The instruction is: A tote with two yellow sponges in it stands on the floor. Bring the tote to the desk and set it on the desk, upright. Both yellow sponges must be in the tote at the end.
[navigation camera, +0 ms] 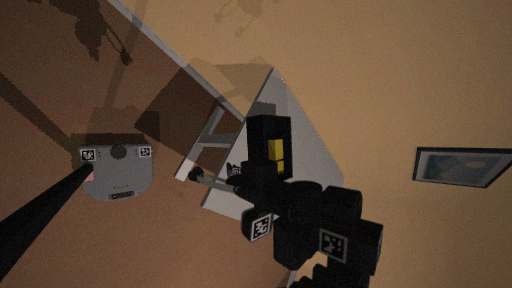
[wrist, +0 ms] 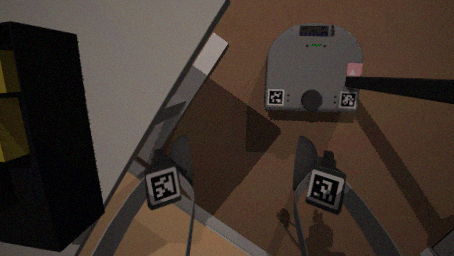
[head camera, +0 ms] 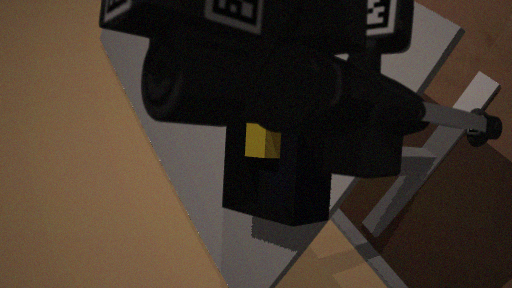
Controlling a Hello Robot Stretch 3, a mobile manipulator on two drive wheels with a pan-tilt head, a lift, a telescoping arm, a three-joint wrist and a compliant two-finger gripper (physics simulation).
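Frame: origin at the robot's base, x down, y right, z back, level; millimetres.
Where they show: gripper, fingertip midpoint: (navigation camera: 210, 170) (head camera: 442, 127); robot's base, link origin: (navigation camera: 118, 151).
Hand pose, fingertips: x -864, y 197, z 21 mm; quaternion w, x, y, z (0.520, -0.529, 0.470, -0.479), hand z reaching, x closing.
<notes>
Things, the pixels of their centre, and the offset from my fingertips. Level surfaces: height alone.
- black tote, body centre: (head camera: 276, 138) (navigation camera: 270, 149) dy +357, dx +94, dz -33 mm
- grey desk, surface height: dx +144 mm
- second yellow sponge, body centre: (navigation camera: 274, 167) dy +409, dx +118, dz +65 mm
The black tote (head camera: 312, 200) (navigation camera: 256, 135) (wrist: 55, 130) stands upright on the grey desk (head camera: 195, 185) (navigation camera: 315, 160) (wrist: 130, 50). One yellow sponge (navigation camera: 275, 149) (wrist: 12, 130) lies in the tote, and the second yellow sponge (navigation camera: 280, 166) (wrist: 9, 72) lies beside it. In the head camera view a yellow sponge (head camera: 255, 140) shows; the wrist hides the rest. My gripper (head camera: 482, 127) (navigation camera: 196, 174) (wrist: 242, 154) is open, its fingers apart with nothing between them. The fingertips are beyond the desk's edge, to one side of the tote, not touching it.
The desk's light leg frame (head camera: 480, 92) (navigation camera: 187, 167) (wrist: 212, 52) shows beside the top. My base (navigation camera: 117, 172) (wrist: 315, 65) stands on the brown floor, with the dark mast (navigation camera: 45, 215) (wrist: 400, 89) rising from it. A framed picture (navigation camera: 460, 167) hangs on the tan wall (navigation camera: 380, 75).
</notes>
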